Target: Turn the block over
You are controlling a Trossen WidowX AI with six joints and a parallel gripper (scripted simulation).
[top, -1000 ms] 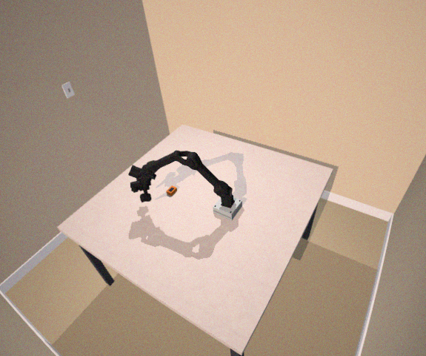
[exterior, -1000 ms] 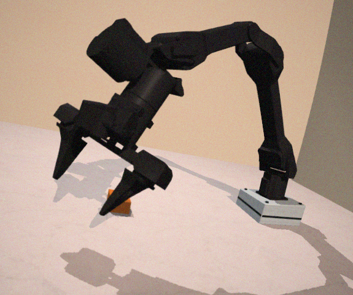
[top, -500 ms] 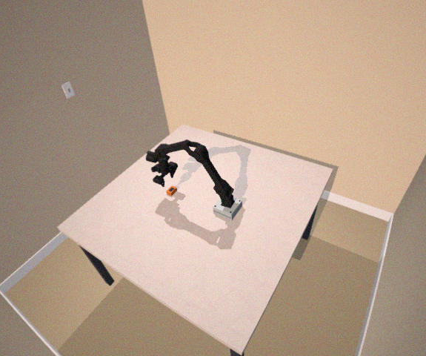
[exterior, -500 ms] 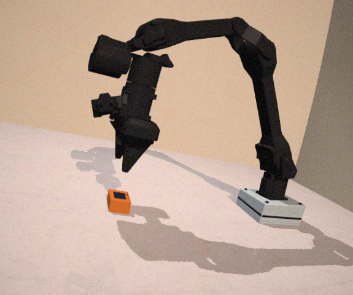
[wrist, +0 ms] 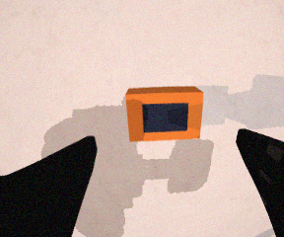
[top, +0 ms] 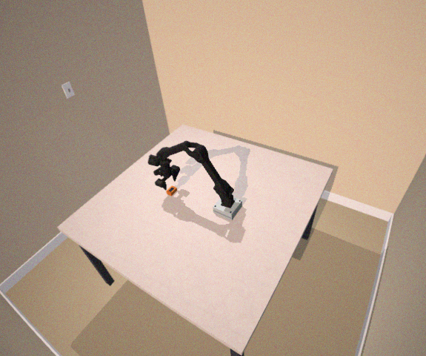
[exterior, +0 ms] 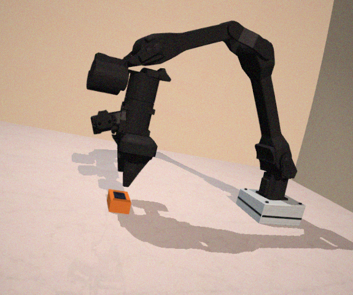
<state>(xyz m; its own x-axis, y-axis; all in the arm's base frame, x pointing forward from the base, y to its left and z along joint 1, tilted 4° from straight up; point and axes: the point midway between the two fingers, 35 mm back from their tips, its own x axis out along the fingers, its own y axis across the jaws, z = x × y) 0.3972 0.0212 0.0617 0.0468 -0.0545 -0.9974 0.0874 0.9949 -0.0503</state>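
Right now my gripper tip is 4 cm above the block.
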